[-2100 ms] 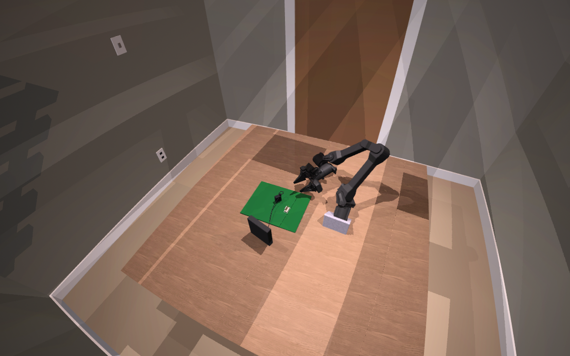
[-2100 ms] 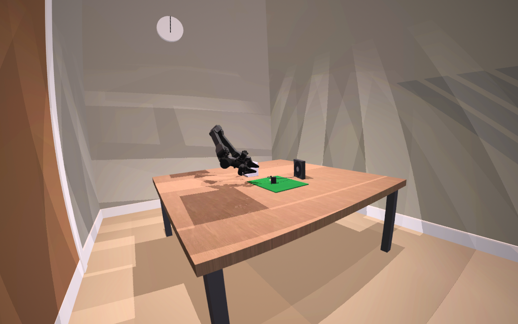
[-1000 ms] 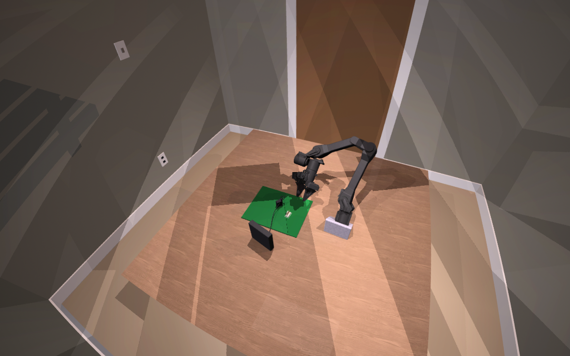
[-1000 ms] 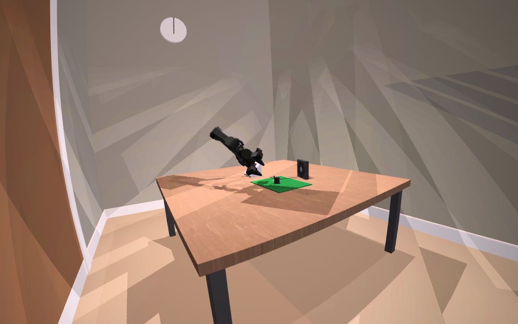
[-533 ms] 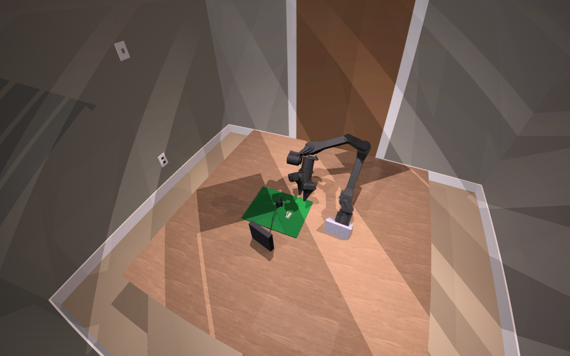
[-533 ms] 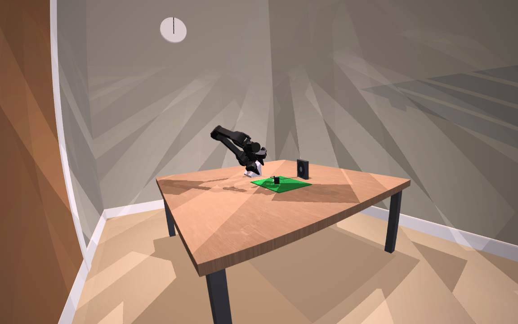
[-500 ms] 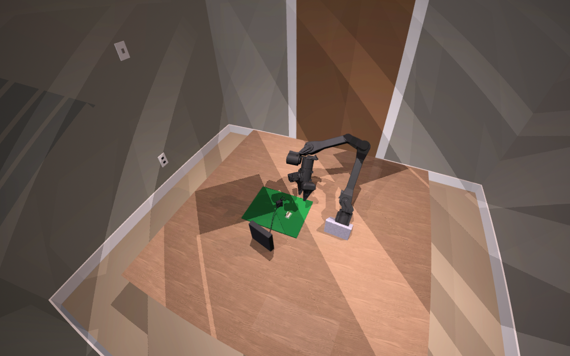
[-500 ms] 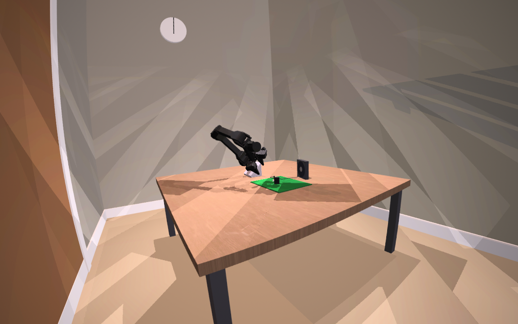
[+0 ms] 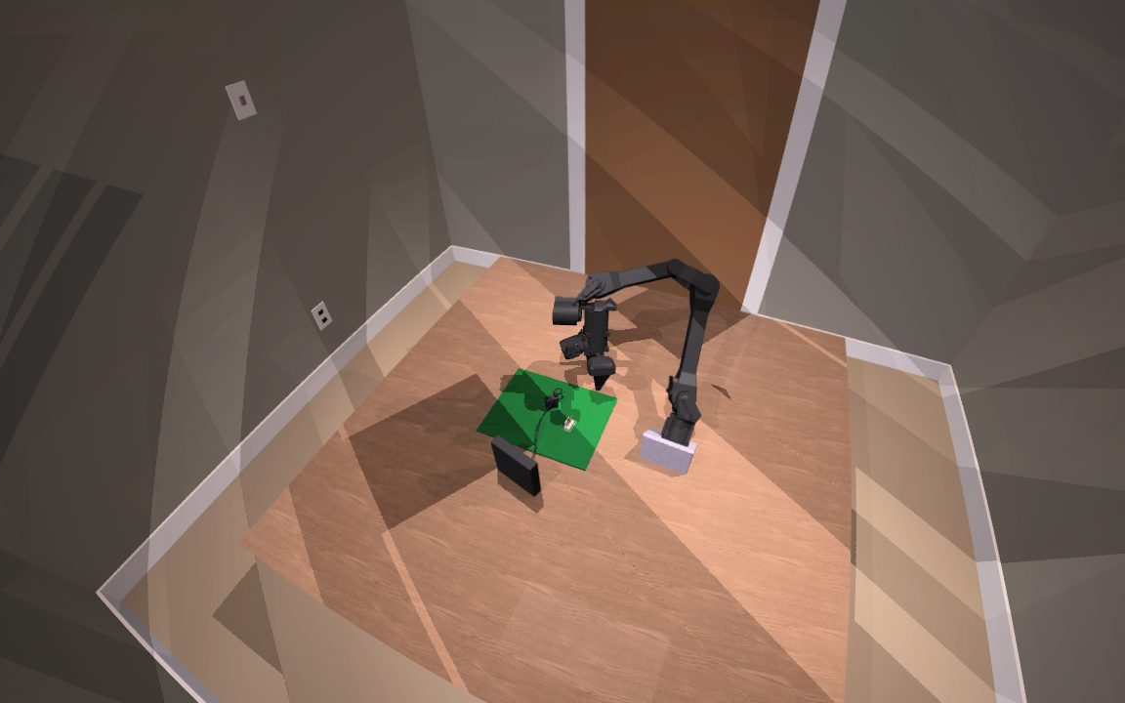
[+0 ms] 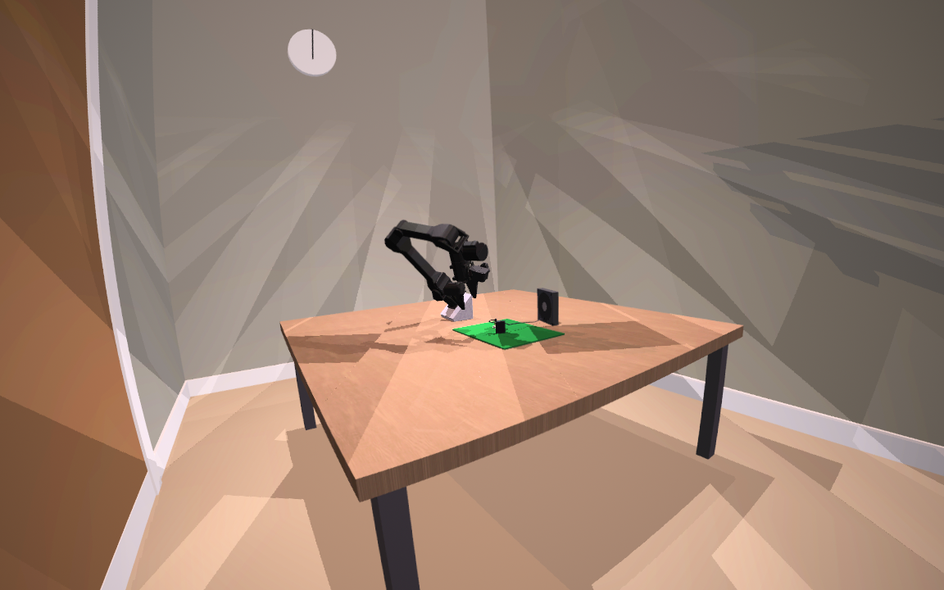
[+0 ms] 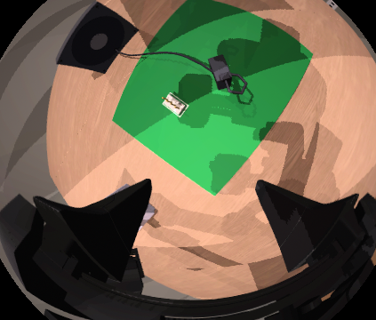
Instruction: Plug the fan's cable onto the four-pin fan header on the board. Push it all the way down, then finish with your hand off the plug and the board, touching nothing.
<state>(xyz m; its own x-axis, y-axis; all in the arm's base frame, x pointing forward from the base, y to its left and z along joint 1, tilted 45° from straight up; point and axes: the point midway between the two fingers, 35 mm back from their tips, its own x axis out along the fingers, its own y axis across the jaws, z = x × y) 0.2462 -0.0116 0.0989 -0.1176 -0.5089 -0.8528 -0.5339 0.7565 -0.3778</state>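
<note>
The black plug lies 10 cm ahead of my gripper tip, 6 cm to the left of it and 7 cm below it. Also, from my gripper tip: black fan 7 cm ahead, 28 cm to the left, 4 cm below; green board 9 cm ahead, 8 cm to the left, 11 cm below.
</note>
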